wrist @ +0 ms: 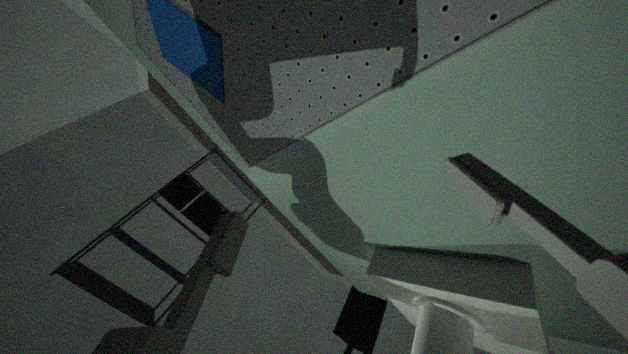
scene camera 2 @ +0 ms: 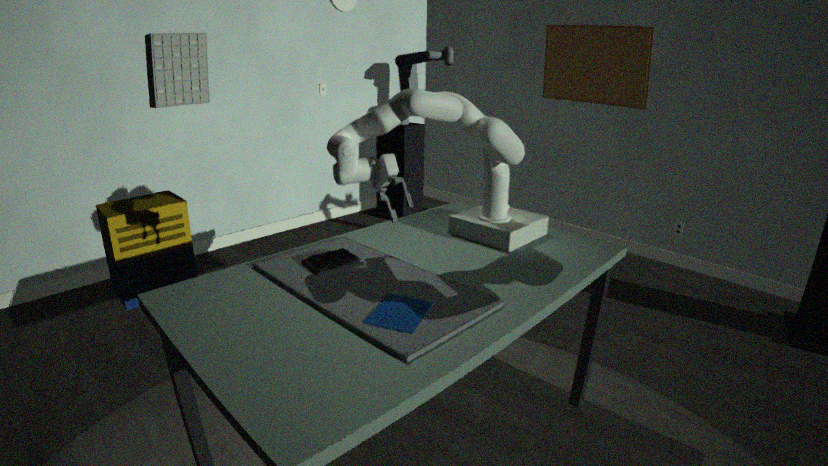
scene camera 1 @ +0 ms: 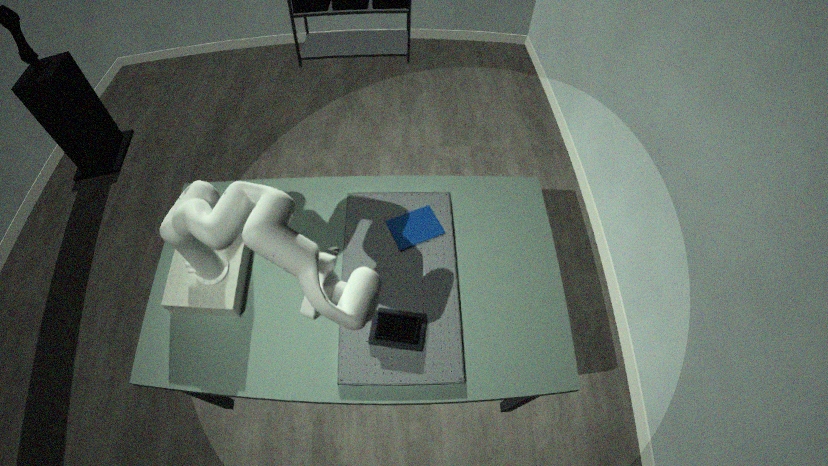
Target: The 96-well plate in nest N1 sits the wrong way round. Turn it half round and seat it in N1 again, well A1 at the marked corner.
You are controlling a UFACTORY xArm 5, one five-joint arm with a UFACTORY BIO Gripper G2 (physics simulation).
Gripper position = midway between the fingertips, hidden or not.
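There's a black 96-well plate [scene camera 1: 392, 327] here, though it's out of frame in the wrist view. You'd also find a flat blue rectangle [scene camera 2: 400, 313], and scene camera 1 [scene camera 1: 409, 229] shows that rectangle too. As for my gripper [scene camera 2: 403, 215], it appears in scene camera 1 [scene camera 1: 327, 276] and in the wrist view [wrist: 335, 195] as well.
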